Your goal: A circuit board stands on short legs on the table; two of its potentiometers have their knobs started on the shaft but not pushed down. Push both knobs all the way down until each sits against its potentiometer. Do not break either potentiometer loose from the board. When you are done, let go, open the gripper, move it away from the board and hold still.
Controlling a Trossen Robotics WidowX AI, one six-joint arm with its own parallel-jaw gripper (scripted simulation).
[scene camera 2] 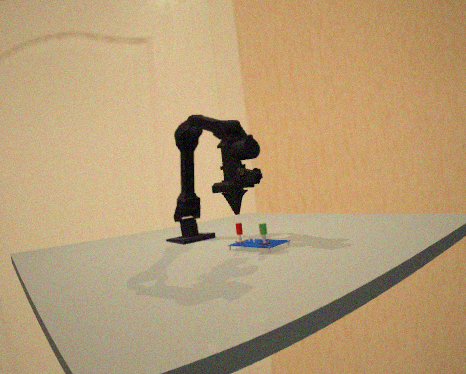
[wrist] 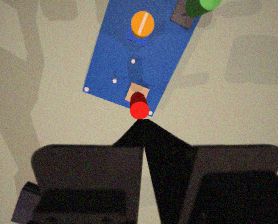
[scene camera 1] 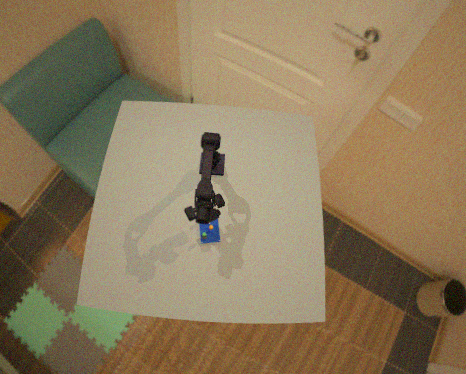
Labels:
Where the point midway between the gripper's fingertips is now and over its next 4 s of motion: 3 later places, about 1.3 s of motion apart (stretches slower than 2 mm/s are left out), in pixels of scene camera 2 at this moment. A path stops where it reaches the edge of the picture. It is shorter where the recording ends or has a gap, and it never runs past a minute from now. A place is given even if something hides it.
My gripper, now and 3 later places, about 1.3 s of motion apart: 237, 214; 238, 222; 238, 224; 238, 227

